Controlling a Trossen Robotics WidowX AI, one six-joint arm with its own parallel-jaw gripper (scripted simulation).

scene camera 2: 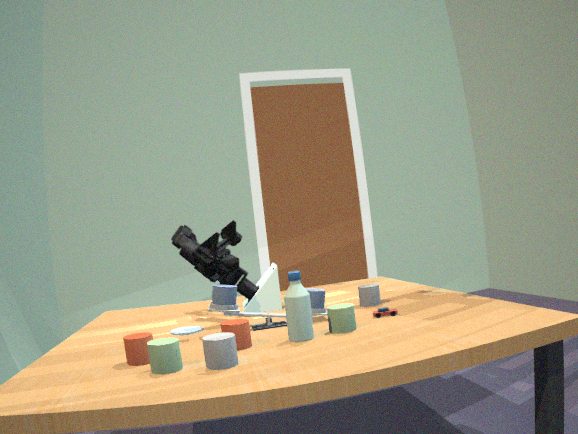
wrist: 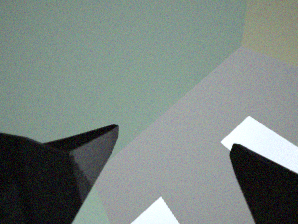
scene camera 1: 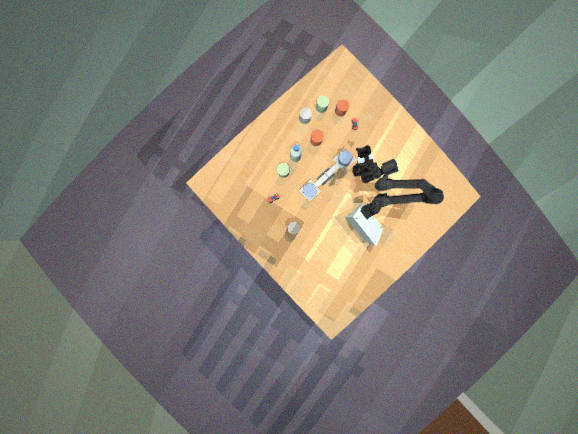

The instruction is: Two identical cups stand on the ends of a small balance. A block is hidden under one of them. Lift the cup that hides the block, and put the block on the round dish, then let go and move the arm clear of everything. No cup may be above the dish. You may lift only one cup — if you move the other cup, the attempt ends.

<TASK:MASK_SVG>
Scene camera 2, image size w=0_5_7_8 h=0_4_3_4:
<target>gripper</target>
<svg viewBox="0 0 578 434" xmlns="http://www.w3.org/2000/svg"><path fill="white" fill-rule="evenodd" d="M234 220L222 229L221 237L224 240L218 242L220 233L216 232L194 249L192 253L193 258L202 264L203 267L217 267L218 275L221 277L239 268L239 259L232 256L230 251L226 249L228 245L237 245L242 239L242 235L236 231L236 222Z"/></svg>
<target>bottle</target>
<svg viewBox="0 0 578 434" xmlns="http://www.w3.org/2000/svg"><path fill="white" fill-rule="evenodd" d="M288 273L290 285L284 295L288 338L291 342L306 342L314 338L310 294L300 282L300 272Z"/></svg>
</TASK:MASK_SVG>
